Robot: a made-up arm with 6 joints. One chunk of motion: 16 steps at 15 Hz.
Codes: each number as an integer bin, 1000 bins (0 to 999) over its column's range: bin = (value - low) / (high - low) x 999, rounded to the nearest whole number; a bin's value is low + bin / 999 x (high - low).
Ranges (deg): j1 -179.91..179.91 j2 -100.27..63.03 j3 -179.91..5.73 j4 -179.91..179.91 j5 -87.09..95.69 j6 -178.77..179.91
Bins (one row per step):
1: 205 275 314 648 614 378
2: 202 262 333 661 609 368
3: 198 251 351 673 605 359
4: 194 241 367 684 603 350
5: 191 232 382 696 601 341
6: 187 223 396 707 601 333
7: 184 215 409 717 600 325
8: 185 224 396 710 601 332
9: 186 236 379 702 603 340
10: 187 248 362 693 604 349
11: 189 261 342 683 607 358
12: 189 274 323 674 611 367
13: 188 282 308 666 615 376
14: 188 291 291 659 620 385
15: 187 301 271 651 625 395
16: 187 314 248 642 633 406
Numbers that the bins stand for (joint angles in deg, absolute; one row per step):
1: -106.07 -55.32 -121.56 53.49 25.25 -43.05
2: -107.15 -57.44 -118.03 58.17 24.33 -46.64
3: -108.59 -59.24 -114.69 62.49 23.60 -49.87
4: -110.04 -60.88 -111.71 66.45 23.24 -53.11
5: -111.12 -62.35 -108.92 70.78 22.87 -56.34
6: -112.56 -63.82 -106.32 74.74 22.87 -59.21
7: -113.64 -65.13 -103.91 78.34 22.69 -62.08
8: -113.28 -63.65 -106.32 75.82 22.87 -59.57
9: -112.92 -61.69 -109.48 72.94 23.24 -56.70
10: -112.56 -59.73 -112.64 69.69 23.42 -53.47
11: -111.84 -57.61 -116.36 66.09 23.97 -50.23
12: -111.84 -55.48 -119.89 62.85 24.70 -47.00
13: -112.20 -54.17 -122.68 59.97 25.43 -43.77
14: -112.20 -52.70 -125.83 57.45 26.35 -40.54
15: -112.56 -51.07 -129.55 54.57 27.26 -36.95
16: -112.56 -48.94 -133.83 51.33 28.73 -33.00

